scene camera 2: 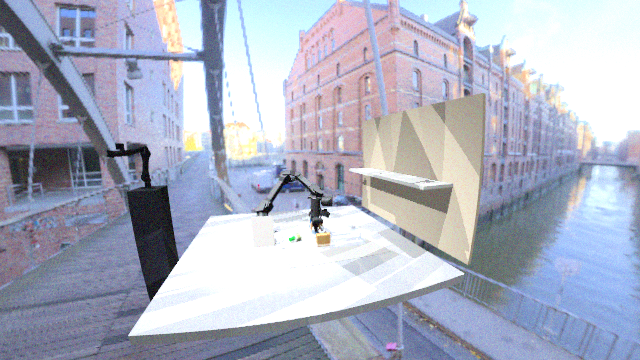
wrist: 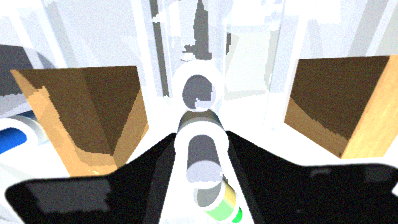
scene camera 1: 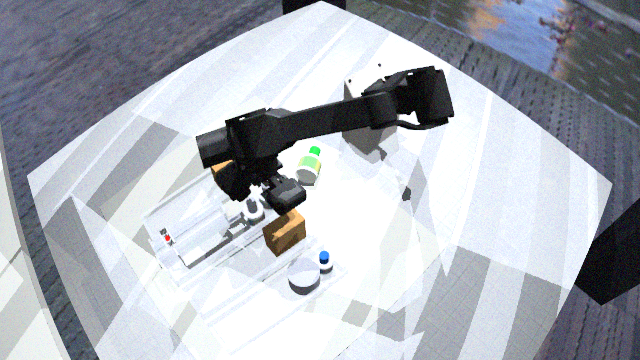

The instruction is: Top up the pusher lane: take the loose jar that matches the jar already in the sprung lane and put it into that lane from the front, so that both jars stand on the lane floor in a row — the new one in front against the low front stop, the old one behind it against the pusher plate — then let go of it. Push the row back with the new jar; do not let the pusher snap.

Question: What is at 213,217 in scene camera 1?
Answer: A clear pusher lane.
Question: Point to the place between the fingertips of my gripper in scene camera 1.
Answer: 268,196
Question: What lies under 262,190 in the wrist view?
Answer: My gripper.
